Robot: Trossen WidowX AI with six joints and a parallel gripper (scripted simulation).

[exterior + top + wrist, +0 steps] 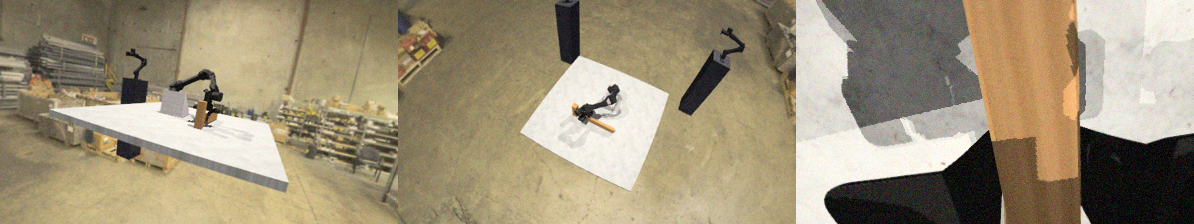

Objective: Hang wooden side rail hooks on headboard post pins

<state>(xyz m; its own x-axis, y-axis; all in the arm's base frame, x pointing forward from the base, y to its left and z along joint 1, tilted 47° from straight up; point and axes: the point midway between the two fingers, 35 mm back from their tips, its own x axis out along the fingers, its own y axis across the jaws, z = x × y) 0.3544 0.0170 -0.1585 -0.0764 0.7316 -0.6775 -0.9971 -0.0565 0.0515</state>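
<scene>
The wooden headboard post is 11 cm to the right of my gripper tip and 5 cm above it.
</scene>
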